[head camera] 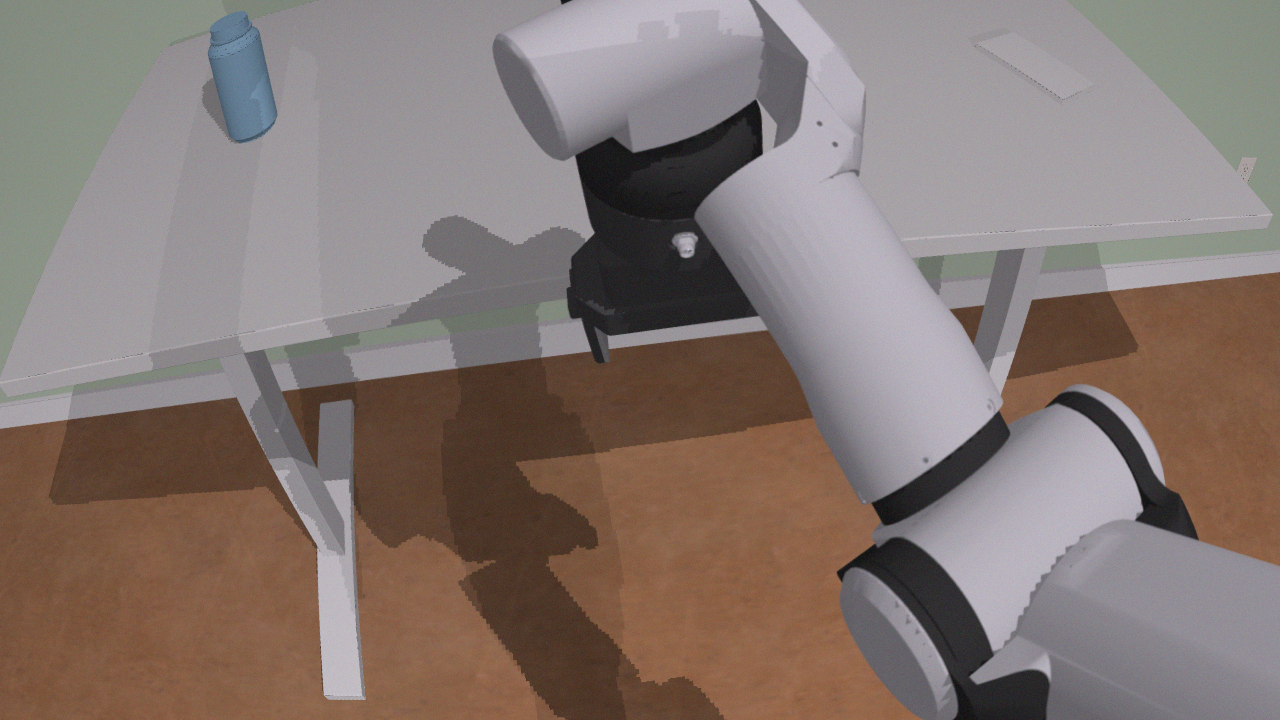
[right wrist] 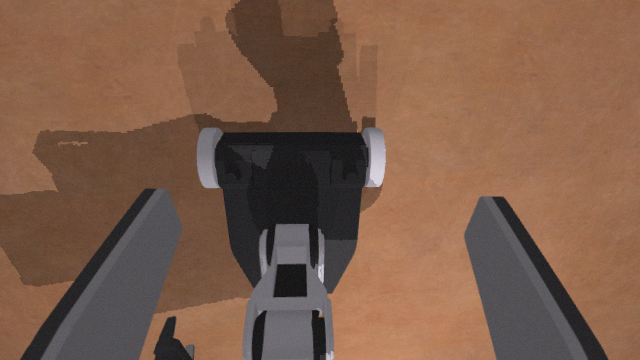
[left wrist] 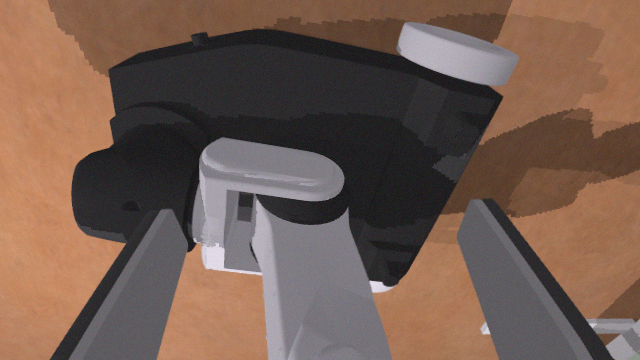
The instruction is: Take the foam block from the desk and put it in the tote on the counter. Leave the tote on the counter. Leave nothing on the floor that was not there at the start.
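Places are measured from the robot's base along level axes (x right, y ahead, z up), in metres.
Pixels of known places: left gripper, fingertip midpoint: (right wrist: 181, 332) (left wrist: 321, 223); right gripper, fingertip midpoint: (head camera: 691, 337) (right wrist: 322, 212); robot's base, origin of the base link: (right wrist: 293, 146).
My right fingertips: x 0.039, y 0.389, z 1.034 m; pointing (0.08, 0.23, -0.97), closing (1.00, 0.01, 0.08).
Observation:
For each thing: its top centre in the pictures, then the offset to it from my right fingertips. "spot": a spot on its surface instead. Level surfaces: height alone.
- grey desk, its level: dz -0.082 m
- blue bottle, middle of its top: (head camera: 228, 21) dx -0.473, dy +0.481, dz +0.083 m
- thin white slab, middle of its top: (head camera: 1037, 63) dx +0.533, dy +0.526, dz -0.073 m
- desk leg, surface spot: (head camera: 286, 447) spot: dx -0.593, dy +0.448, dz -0.666 m
- brown floor, its level: dz -1.033 m
The grey desk (head camera: 984, 170) spans the upper part of the head view. The foam block does not show in any view; the right arm covers the middle of the desk. The tote and the counter do not show either. My right gripper (right wrist: 322, 212) is open, with its fingers wide apart over the floor and the robot's base in the right wrist view. In the head view it hangs at the desk's front edge, with one finger showing. My left gripper (left wrist: 321, 223) is open and empty, pointing down above the robot's base.
A blue bottle (head camera: 243, 85) stands on the desk at the left. A thin white slab (head camera: 1033, 64) lies at the desk's right. A desk leg (head camera: 286, 447) stands on the brown floor (head camera: 716, 555). The robot's black base (left wrist: 300, 80) (right wrist: 290, 175) has white wheels.

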